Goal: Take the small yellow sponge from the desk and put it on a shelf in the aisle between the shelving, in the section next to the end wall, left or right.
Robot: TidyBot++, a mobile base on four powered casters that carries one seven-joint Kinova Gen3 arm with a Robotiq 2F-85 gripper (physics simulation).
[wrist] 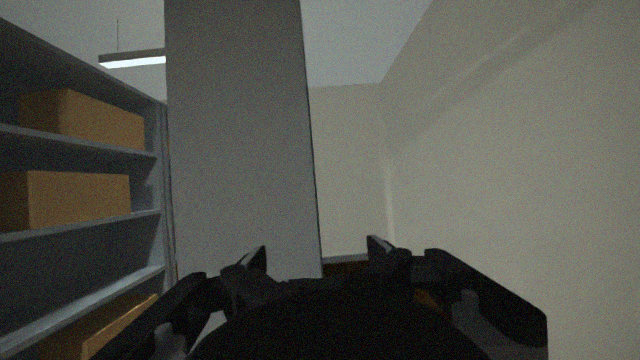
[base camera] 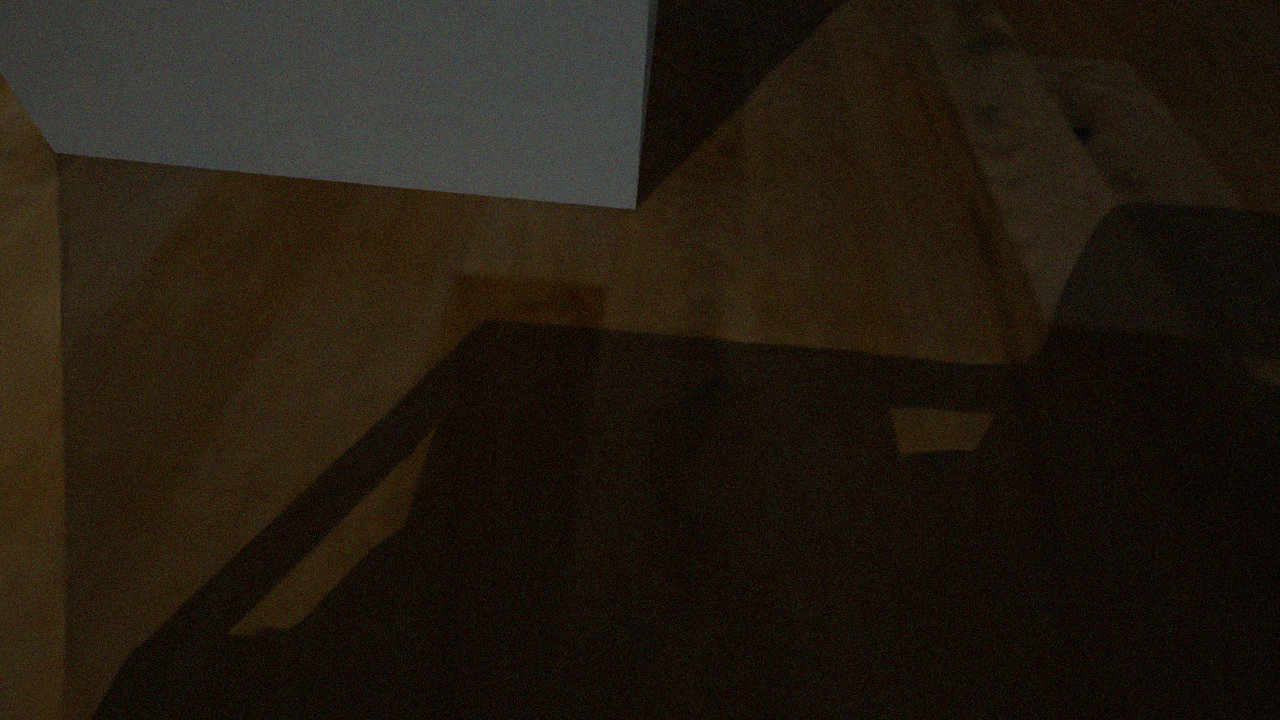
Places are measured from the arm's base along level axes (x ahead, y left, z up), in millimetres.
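Pixels of known places: gripper, fingertip midpoint: [wrist: 317, 252].
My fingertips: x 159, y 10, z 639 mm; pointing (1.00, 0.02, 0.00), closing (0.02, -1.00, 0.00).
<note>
Behind a point stands the place of what it marks.
My gripper [wrist: 317, 252] {x 159, y 10, z 639 mm} is open in the wrist view, with its two fingers wide apart and no object between them. The small yellow sponge does not show in either view. The desk cannot be made out. A grey shelving unit [wrist: 159, 180] {x 1462, y 1283, z 828 mm} stands at the left of the wrist view, with several levels. Whether it belongs to the section next to the end wall, I cannot tell.
Brown boxes [wrist: 80, 199] {x 966, y 1303, z 716 mm} [wrist: 102, 122] {x 1089, y 1303, z 1186 mm} sit on the shelves. A tall grey panel [wrist: 240, 140] {x 578, y 236, z 854 mm} stands upright in the middle of the wrist view. A beige wall [wrist: 500, 175] {x 938, y -1009, z 658 mm} runs along the right. A pale block [base camera: 358, 89] {x 578, y 216, z -315 mm} stands on the wooden floor [base camera: 313, 259] {x 485, y 239, z -396 mm}, which is crossed by dark shadows.
</note>
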